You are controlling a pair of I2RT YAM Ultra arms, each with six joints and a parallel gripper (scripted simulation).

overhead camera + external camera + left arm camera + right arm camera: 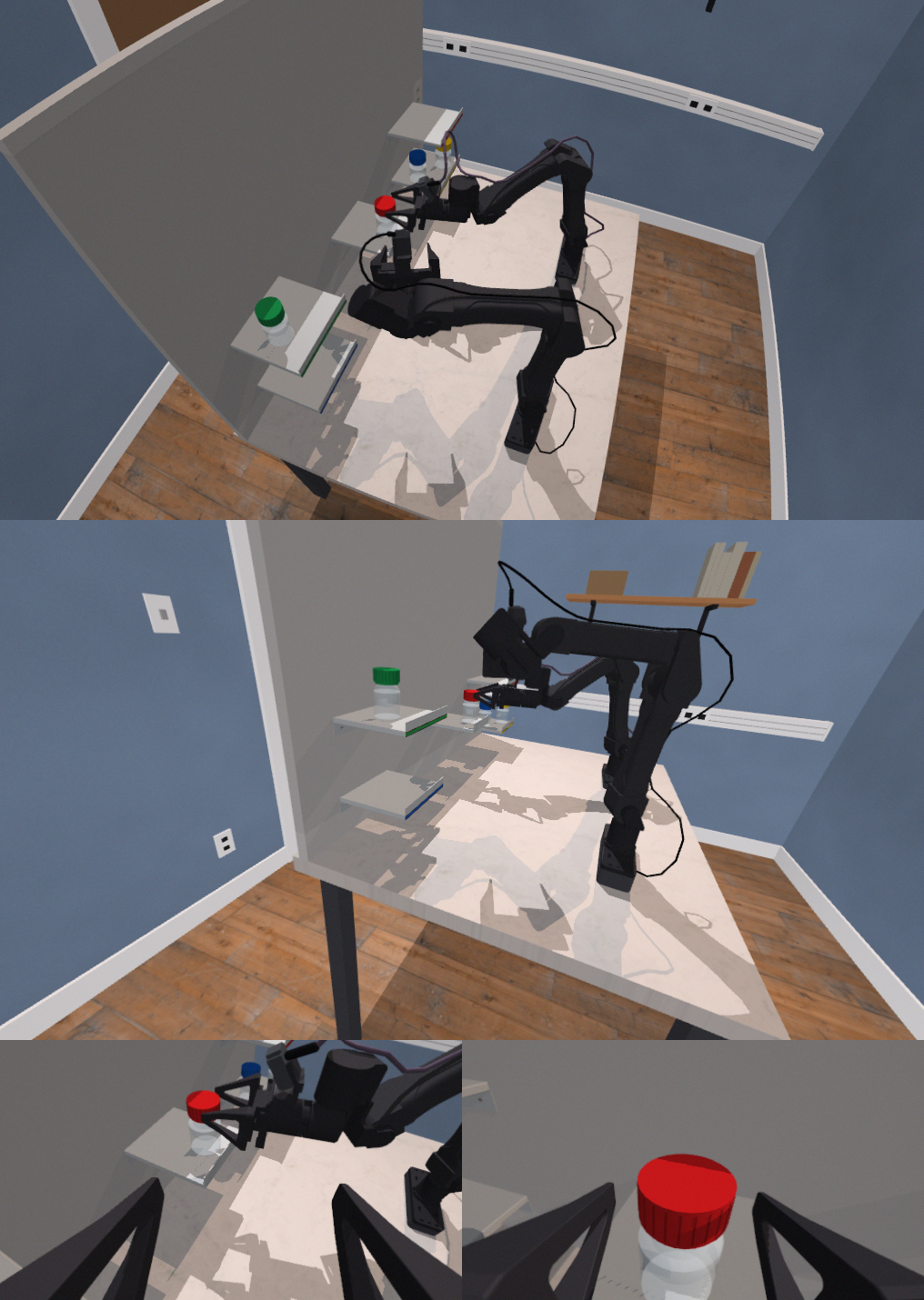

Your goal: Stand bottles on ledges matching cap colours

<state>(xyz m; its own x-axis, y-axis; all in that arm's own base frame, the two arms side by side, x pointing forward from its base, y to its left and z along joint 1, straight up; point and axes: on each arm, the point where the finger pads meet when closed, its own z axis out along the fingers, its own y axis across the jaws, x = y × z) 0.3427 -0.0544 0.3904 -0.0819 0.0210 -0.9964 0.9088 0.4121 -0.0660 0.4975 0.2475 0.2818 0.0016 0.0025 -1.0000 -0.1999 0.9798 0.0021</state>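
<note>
My right gripper is now 20 mm short of the red-capped bottle and 50 mm above it. From my right hand the other things lie so: blue-capped bottle 70 mm ahead, 330 mm to the right, 150 mm below; green-capped bottle 50 mm ahead, 440 mm to the left, 40 mm above; grey wall panel 160 mm ahead, 20 mm to the left, 150 mm above.
</note>
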